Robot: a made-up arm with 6 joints. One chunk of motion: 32 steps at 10 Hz.
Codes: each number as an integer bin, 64 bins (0 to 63) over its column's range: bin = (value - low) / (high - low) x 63, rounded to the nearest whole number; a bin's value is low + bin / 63 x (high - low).
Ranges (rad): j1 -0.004..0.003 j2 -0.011..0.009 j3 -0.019..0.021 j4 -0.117..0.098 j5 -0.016..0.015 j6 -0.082..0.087
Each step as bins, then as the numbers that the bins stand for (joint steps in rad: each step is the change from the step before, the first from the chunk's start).
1 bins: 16 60 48 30 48 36
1 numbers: -0.00222 0.00805 0.01148 -0.01462 0.00762 0.01457
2 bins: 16 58 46 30 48 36
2 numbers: -0.00222 0.00741 0.01021 -0.01462 0.00762 0.01457
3 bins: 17 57 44 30 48 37
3 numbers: -0.00211 0.00710 0.00894 -0.01462 0.00762 0.01725
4 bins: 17 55 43 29 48 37
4 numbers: -0.00211 0.00646 0.00830 -0.01803 0.00762 0.01725
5 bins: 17 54 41 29 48 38
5 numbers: -0.00211 0.00614 0.00703 -0.01803 0.00762 0.01994
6 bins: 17 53 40 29 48 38
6 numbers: -0.00211 0.00583 0.00640 -0.01803 0.00762 0.01994
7 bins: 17 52 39 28 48 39
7 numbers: -0.00211 0.00551 0.00576 -0.02144 0.00762 0.02262
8 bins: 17 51 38 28 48 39
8 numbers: -0.00211 0.00519 0.00513 -0.02144 0.00762 0.02262
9 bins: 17 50 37 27 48 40
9 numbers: -0.00211 0.00487 0.00449 -0.02486 0.00762 0.02530
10 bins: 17 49 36 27 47 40
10 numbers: -0.00211 0.00456 0.00386 -0.02486 0.00713 0.02530
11 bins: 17 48 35 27 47 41
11 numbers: -0.00211 0.00424 0.00322 -0.02486 0.00713 0.02798
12 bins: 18 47 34 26 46 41
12 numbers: -0.00200 0.00392 0.00259 -0.02827 0.00663 0.02798
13 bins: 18 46 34 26 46 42
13 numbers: -0.00200 0.00360 0.00259 -0.02827 0.00663 0.03067
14 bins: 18 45 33 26 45 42
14 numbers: -0.00200 0.00329 0.00195 -0.02827 0.00614 0.03067
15 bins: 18 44 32 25 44 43
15 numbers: -0.00200 0.00297 0.00132 -0.03168 0.00565 0.03335
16 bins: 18 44 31 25 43 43
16 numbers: -0.00200 0.00297 0.00068 -0.03168 0.00516 0.03335
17 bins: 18 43 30 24 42 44
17 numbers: -0.00200 0.00265 0.00005 -0.03510 0.00467 0.03603
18 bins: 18 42 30 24 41 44
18 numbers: -0.00200 0.00233 0.00005 -0.03510 0.00417 0.03603
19 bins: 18 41 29 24 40 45
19 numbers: -0.00200 0.00202 -0.00059 -0.03510 0.00368 0.03871
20 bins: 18 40 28 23 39 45
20 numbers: -0.00200 0.00170 -0.00122 -0.03851 0.00319 0.03871
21 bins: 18 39 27 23 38 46
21 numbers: -0.00200 0.00138 -0.00186 -0.03851 0.00270 0.04140
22 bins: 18 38 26 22 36 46
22 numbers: -0.00200 0.00106 -0.00249 -0.04192 0.00171 0.04140
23 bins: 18 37 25 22 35 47
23 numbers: -0.00200 0.00075 -0.00313 -0.04192 0.00122 0.04408
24 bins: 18 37 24 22 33 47
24 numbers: -0.00200 0.00075 -0.00376 -0.04192 0.00024 0.04408
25 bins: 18 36 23 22 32 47
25 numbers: -0.00200 0.00043 -0.00440 -0.04192 -0.00025 0.04408
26 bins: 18 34 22 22 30 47
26 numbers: -0.00200 -0.00021 -0.00503 -0.04192 -0.00124 0.04408
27 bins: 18 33 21 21 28 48
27 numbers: -0.00200 -0.00052 -0.00567 -0.04533 -0.00222 0.04676
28 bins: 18 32 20 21 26 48
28 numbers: -0.00200 -0.00084 -0.00630 -0.04533 -0.00321 0.04676
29 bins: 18 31 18 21 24 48
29 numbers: -0.00200 -0.00116 -0.00757 -0.04533 -0.00419 0.04676
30 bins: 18 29 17 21 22 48
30 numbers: -0.00200 -0.00179 -0.00821 -0.04533 -0.00517 0.04676
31 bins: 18 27 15 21 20 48
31 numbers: -0.00200 -0.00243 -0.00948 -0.04533 -0.00616 0.04676
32 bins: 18 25 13 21 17 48
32 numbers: -0.00200 -0.00306 -0.01075 -0.04533 -0.00763 0.04676
